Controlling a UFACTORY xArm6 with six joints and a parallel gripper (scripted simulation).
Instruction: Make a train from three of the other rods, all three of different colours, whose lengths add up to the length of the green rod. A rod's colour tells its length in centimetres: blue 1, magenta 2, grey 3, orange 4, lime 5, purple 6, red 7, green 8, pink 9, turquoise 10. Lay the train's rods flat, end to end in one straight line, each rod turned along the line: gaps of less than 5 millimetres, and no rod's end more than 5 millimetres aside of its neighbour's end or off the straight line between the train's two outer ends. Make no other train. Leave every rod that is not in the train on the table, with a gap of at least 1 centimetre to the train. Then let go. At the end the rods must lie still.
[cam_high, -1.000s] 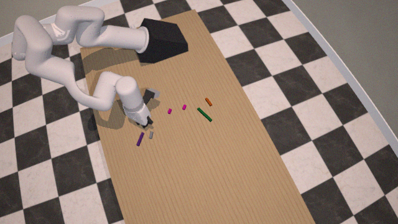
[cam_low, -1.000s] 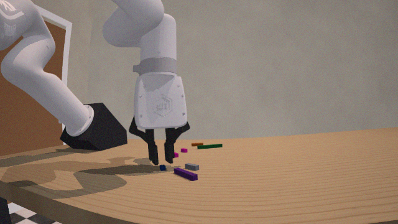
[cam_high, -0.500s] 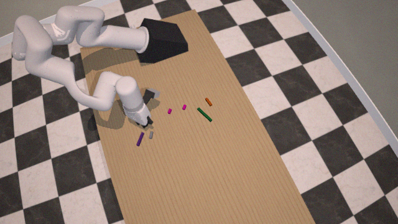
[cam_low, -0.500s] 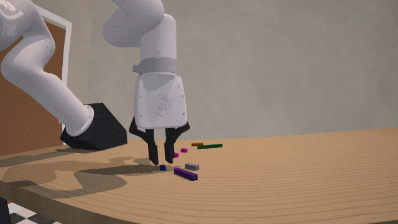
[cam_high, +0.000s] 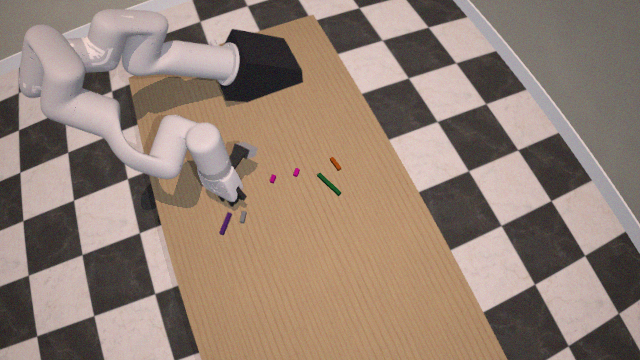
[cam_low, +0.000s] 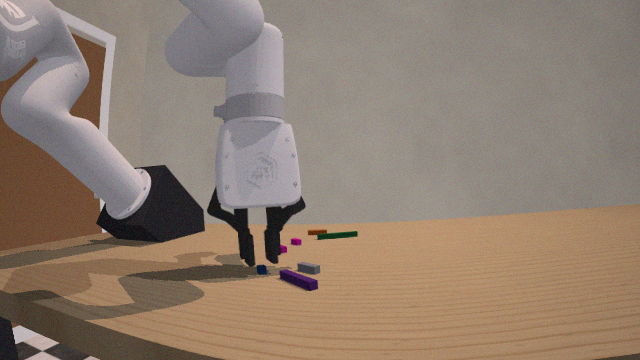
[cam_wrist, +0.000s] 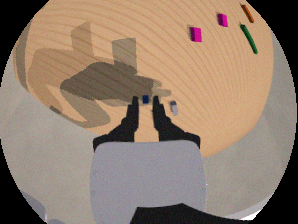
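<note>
My gripper is now 3 cm above the blue rod. Round my hand: purple rod 5 cm ahead, 4 cm to the right, 3 cm below; then grey rod 6 cm ahead, 1 cm to the left, 3 cm below; then green rod 7 cm ahead, 25 cm to the left, 3 cm below.
</note>
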